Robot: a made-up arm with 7 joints.
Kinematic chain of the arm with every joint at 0, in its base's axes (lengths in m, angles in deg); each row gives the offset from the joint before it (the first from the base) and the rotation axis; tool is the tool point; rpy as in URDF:
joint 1: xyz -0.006 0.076 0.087 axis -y
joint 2: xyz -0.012 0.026 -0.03 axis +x
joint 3: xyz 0 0.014 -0.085 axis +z
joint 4: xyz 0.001 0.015 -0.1 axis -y
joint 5: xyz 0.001 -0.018 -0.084 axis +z
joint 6: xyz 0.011 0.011 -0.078 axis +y
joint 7: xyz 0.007 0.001 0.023 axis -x
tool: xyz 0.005 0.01 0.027 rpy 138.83 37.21 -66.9
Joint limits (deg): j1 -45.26..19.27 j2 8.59..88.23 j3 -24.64..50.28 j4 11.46..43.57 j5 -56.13..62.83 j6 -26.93..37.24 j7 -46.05..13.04
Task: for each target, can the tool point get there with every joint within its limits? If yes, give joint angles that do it. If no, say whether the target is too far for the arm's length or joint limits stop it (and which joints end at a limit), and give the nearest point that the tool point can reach.
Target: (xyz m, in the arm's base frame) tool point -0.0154 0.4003 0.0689
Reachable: yes | joints -35.95 77.95 44.09 17.26 45.79 14.35 -19.25
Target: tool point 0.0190 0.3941 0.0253
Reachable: yes | joints -28.76 77.75 40.83 14.91 -32.30 20.68 -19.58
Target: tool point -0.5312 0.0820 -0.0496
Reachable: no: too far | nearest point -0.2508 0.1678 -0.1284 | short by 0.304 m
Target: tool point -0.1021 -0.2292 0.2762
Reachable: no: joint limits stop it (at a limit: joint 1, joint 2, joint 3, joint 4, joint 5) | nearest point -0.1582 0.0734 -0.1680 | short by 0.540 m
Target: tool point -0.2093 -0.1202 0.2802
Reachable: no: joint limits stop it (at a limit: joint 1, joint 2, joint 3, joint 4, joint 5) | nearest point -0.1644 0.0816 -0.1633 | short by 0.489 m
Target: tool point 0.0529 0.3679 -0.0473
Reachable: yes | joints -4.85 66.05 0.17 18.78 -25.64 17.35 6.17
